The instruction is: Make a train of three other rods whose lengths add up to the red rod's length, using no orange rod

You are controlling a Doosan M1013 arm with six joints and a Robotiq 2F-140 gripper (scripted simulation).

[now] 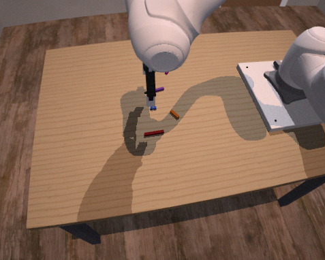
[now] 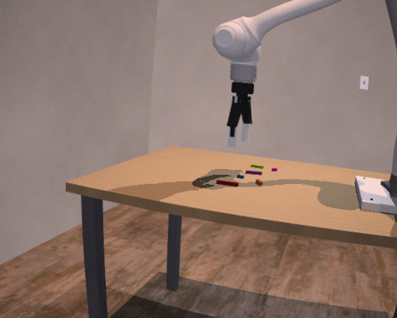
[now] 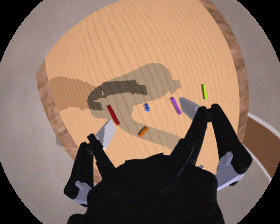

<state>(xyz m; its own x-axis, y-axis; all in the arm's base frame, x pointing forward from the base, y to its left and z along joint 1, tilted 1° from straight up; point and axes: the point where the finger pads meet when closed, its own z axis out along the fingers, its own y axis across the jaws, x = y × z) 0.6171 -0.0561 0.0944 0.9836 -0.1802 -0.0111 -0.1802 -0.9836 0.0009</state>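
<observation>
The lime rod lies 20 cm to the right of my hand, 12 cm below it and 6 cm behind it. From my hand the other things lie so: red rod 12 cm below, 11 cm to the left, 1 cm ahead; then orange rod 12 cm below, 8 cm behind, 5 cm to the left; then purple rod 12 cm below, 8 cm to the right, 6 cm behind.
</observation>
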